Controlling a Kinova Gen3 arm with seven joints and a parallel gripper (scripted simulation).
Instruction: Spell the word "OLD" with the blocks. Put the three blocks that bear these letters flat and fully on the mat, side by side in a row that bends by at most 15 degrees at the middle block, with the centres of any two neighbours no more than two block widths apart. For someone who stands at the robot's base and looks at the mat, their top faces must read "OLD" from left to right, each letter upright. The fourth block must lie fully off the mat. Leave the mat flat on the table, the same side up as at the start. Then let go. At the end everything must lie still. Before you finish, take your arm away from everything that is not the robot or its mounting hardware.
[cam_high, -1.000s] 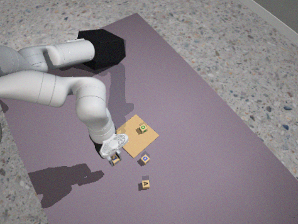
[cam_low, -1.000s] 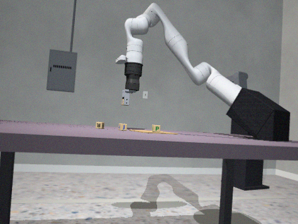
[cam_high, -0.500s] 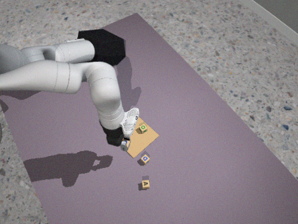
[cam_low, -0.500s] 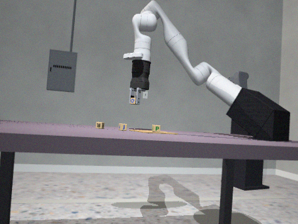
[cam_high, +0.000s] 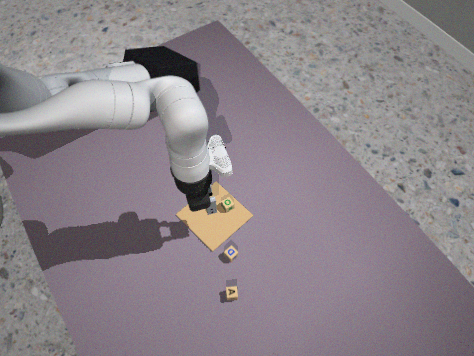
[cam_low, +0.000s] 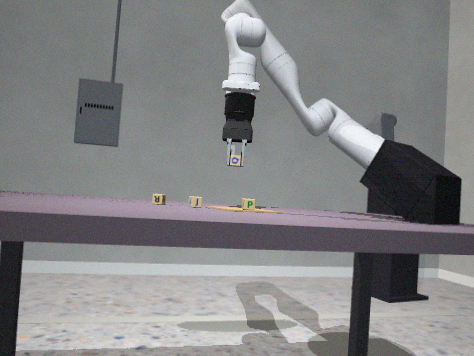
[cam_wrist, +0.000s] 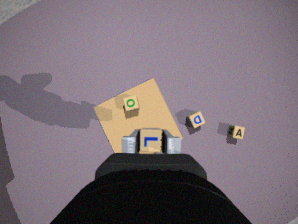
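My gripper is now 12 cm above the tan mat, 2 cm to the right of it and 2 cm past it. Also, from my hand: L block 1 cm below; O block 11 cm below, 6 cm to the left, 1 cm behind; D block 11 cm below, 9 cm ahead, 2 cm to the right.
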